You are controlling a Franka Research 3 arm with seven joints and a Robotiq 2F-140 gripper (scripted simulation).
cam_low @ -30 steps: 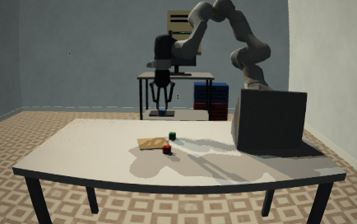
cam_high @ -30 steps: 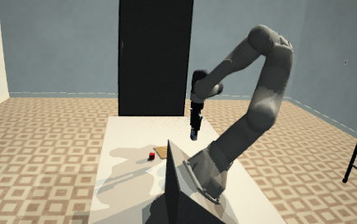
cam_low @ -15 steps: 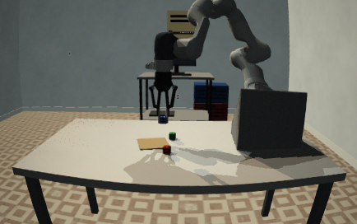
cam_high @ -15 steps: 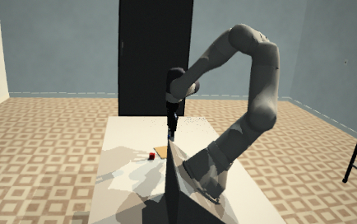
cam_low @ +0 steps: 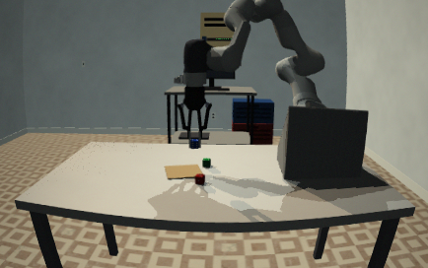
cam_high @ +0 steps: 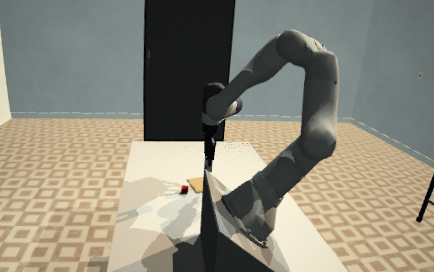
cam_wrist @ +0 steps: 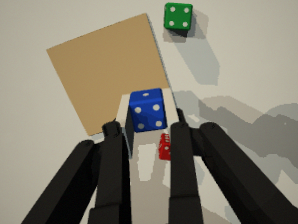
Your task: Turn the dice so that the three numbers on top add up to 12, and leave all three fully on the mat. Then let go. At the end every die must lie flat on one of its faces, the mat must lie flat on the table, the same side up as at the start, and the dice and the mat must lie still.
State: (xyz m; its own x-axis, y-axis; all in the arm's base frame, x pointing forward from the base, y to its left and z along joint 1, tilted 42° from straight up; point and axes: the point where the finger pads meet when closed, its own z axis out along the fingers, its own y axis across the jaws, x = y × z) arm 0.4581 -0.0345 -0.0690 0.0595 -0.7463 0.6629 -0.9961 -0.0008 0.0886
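Right now my hand is 130 mm above the tan mat and 50 mm short of it. Round my hand: blue die (20 mm below); red die (120 mm below, 110 mm to the left, 20 mm behind); green die (120 mm below, 70 mm to the right, 40 mm behind).
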